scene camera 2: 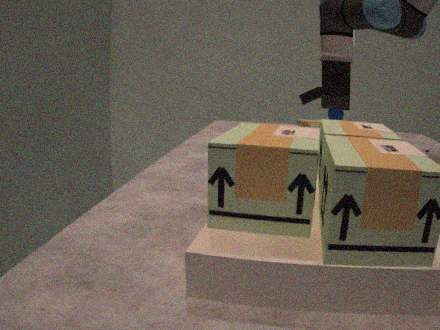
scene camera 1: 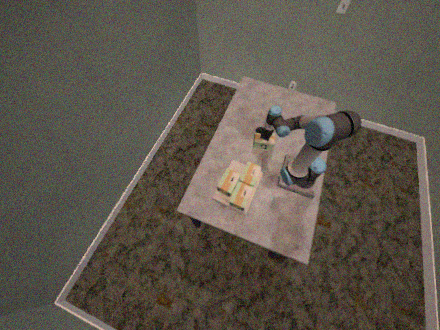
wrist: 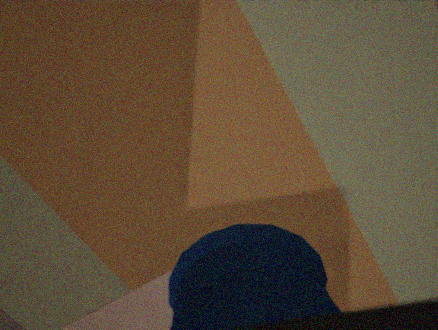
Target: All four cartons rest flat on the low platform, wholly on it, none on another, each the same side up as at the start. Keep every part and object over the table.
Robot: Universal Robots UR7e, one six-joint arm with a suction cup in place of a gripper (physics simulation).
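There is my suction cup (wrist: 246, 269). I can see a carton as well (scene camera 2: 371, 205), and with it a carton (scene camera 2: 262, 178).
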